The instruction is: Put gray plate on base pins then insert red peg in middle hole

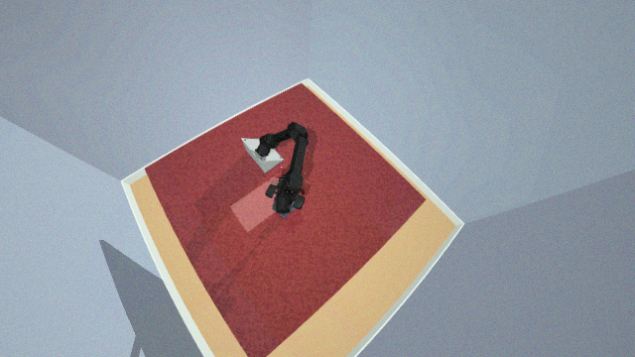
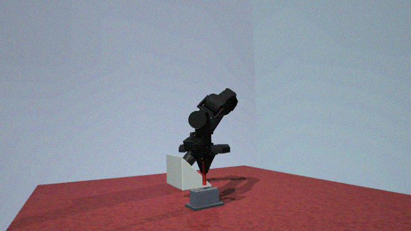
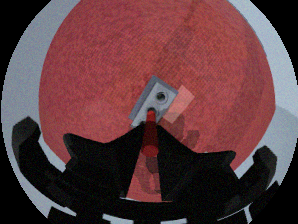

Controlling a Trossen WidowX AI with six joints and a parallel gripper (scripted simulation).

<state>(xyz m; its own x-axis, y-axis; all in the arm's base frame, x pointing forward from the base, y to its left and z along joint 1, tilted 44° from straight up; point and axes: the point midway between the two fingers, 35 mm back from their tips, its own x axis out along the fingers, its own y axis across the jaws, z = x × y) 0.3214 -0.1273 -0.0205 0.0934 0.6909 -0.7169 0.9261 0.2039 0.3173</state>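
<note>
Right now my gripper tip is right at the red peg. Also, from my gripper tip: gray plate 7 cm below; then dark base 10 cm below.
</note>
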